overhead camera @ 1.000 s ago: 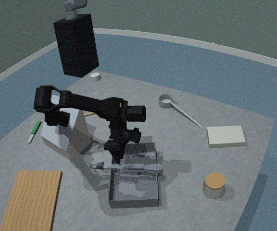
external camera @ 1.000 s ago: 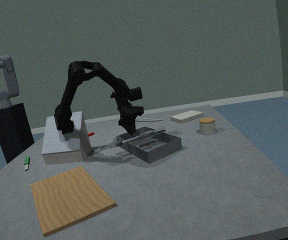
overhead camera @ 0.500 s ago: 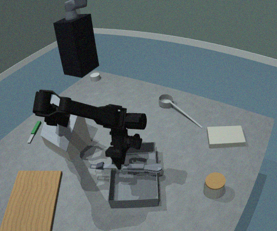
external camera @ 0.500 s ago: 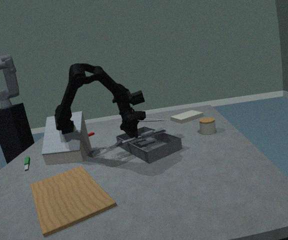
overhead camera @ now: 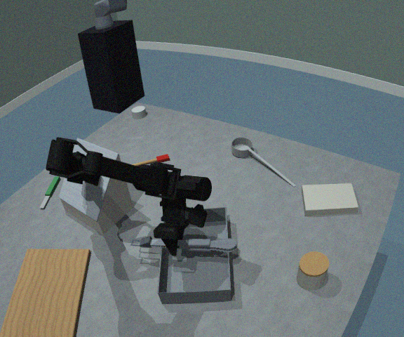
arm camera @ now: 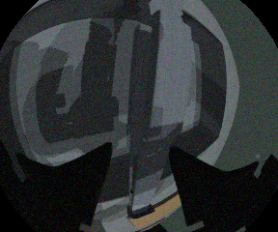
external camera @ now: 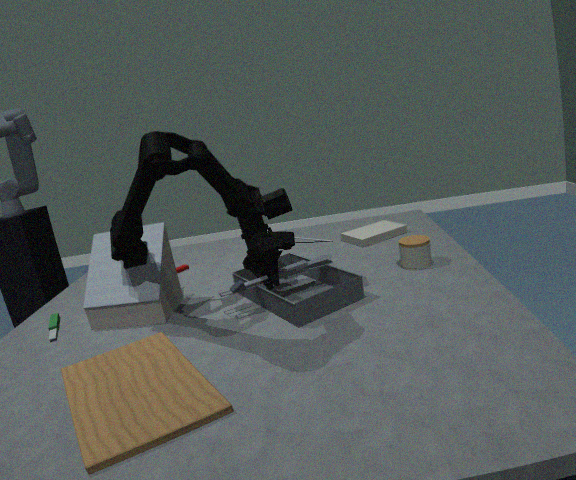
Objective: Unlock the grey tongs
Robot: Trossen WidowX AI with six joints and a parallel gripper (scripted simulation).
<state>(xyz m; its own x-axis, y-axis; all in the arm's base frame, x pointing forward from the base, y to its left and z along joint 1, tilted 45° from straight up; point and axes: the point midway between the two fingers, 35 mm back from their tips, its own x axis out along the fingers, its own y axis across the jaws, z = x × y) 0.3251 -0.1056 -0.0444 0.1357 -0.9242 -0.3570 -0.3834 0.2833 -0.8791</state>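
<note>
The roasting tin is 40 mm ahead of my gripper tip, 20 mm to the left of it and 10 mm below it. Round my gripper tip: wooden board 330 mm to the right, 260 mm behind, 30 mm below; cork-lidded jar 360 mm ahead, 90 mm to the left; red-tipped stick 360 mm behind, 340 mm to the left, 30 mm below.
</note>
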